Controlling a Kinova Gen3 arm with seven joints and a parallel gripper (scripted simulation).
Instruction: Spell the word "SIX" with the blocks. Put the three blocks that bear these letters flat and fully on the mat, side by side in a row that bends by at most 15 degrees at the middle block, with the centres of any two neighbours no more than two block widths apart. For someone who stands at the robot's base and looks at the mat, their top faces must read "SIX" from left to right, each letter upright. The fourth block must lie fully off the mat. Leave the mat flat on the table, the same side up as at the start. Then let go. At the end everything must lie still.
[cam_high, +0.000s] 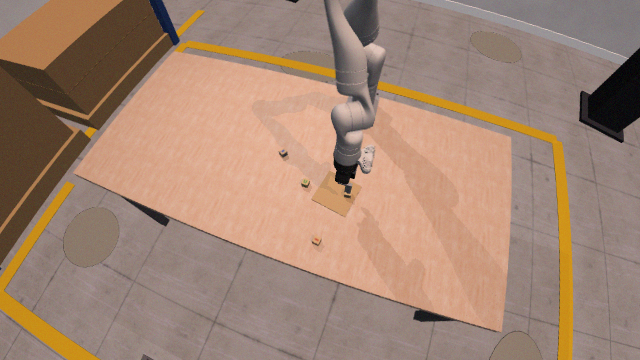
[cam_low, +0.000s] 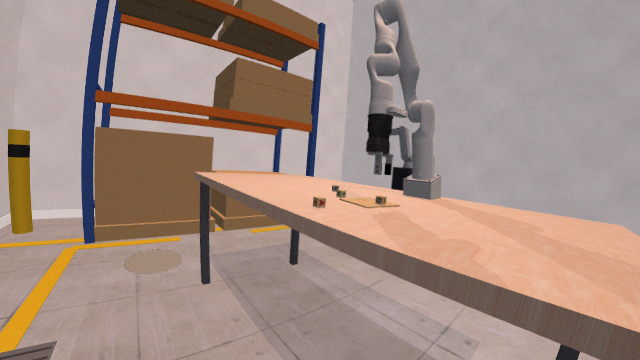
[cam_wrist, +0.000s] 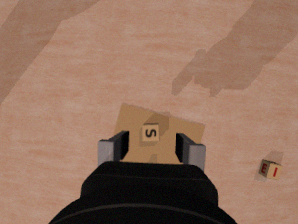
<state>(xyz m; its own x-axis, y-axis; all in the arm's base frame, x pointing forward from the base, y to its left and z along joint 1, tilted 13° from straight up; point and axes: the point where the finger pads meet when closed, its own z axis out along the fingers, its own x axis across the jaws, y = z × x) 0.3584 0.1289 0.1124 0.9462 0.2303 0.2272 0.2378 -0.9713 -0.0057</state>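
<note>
Right now the tan mat is 10 mm ahead of my hand, 40 mm to the right of it and 110 mm below it. The rest, counted from my hand: block 210 mm ahead, 10 mm to the right, 100 mm below.
</note>
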